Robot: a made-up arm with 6 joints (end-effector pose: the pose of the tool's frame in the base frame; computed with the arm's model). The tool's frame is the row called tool.
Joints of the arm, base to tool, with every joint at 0 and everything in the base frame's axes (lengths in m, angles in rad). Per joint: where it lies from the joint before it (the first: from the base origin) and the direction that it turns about. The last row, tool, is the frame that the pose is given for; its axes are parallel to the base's.
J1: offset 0 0 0.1 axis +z
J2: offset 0 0.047 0 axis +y
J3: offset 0 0 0.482 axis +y
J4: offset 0 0 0.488 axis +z
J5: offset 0 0 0 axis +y
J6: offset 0 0 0.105 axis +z
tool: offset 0 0 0
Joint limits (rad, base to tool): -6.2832..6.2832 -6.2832..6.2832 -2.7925..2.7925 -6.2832..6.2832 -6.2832..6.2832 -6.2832..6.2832
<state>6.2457 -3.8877 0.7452 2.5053 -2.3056 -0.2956</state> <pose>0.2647 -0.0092 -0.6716 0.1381 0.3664 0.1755 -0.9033</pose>
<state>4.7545 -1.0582 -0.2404 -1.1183 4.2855 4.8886</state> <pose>0.0967 0.8643 0.4157 0.5026 0.2379 0.8311 -0.0108</pose>
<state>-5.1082 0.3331 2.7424 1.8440 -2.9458 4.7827</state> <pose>0.0432 0.1743 0.1710 0.4670 -0.0141 0.1103 -0.8772</pose>
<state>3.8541 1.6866 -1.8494 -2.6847 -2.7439 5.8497</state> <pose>-0.2991 -0.3442 0.4362 0.2631 0.6964 -0.6646 0.0637</pose>
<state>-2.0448 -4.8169 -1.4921 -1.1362 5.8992 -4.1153</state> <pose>-0.1308 -0.4361 0.7350 0.8563 -0.0986 0.1699 -0.4777</pose>
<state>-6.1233 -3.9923 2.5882 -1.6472 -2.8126 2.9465</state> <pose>-0.0331 0.0765 -0.1508 0.5529 -0.6584 0.3645 -0.3578</pose>
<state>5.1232 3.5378 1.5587 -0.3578 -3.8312 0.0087</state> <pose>-0.1940 0.5044 -0.1341 0.6895 0.4648 0.3902 -0.3953</pose>
